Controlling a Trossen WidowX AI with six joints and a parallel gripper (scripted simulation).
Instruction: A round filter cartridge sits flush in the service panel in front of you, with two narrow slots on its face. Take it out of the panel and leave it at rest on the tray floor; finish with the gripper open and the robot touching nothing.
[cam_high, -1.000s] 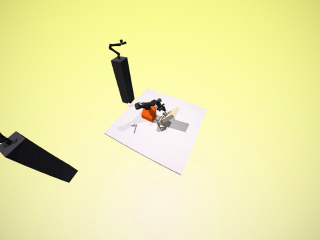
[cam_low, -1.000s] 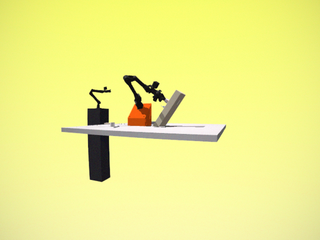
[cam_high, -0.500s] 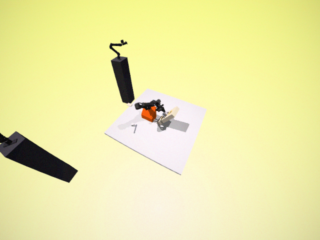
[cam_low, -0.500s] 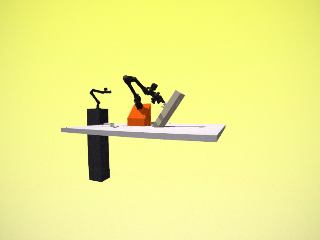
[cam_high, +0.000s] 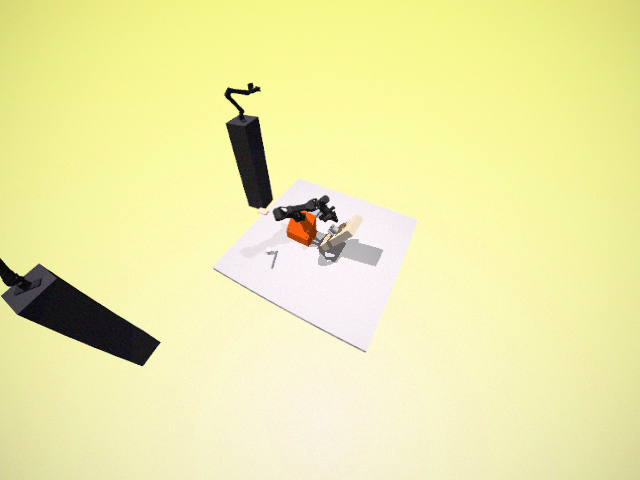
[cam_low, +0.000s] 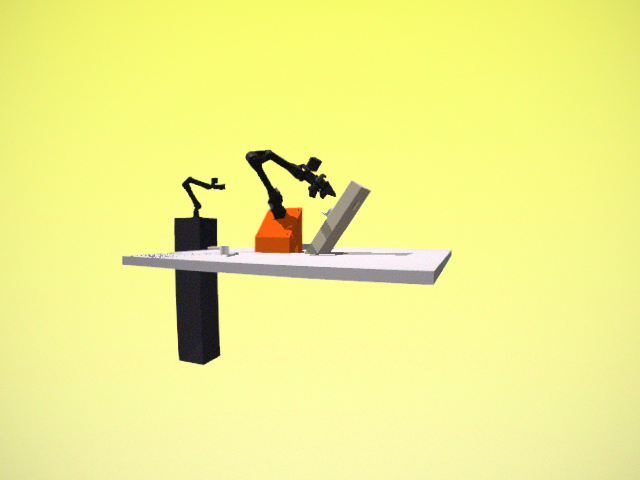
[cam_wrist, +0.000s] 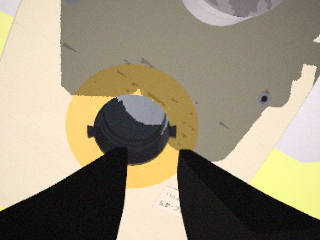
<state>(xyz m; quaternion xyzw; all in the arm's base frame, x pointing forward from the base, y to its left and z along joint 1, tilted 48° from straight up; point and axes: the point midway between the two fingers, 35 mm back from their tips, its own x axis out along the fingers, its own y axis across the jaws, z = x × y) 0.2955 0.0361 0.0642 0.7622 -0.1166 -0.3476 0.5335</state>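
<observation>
Right now the white round filter cartridge is 80 mm below my gripper tip and 20 mm behind it. The rest, counted from my gripper tip: beige service panel (100 mm below, 20 mm ahead, 10 mm to the right); grey square tray (350 mm behind, 310 mm to the left, 280 mm below).
</observation>
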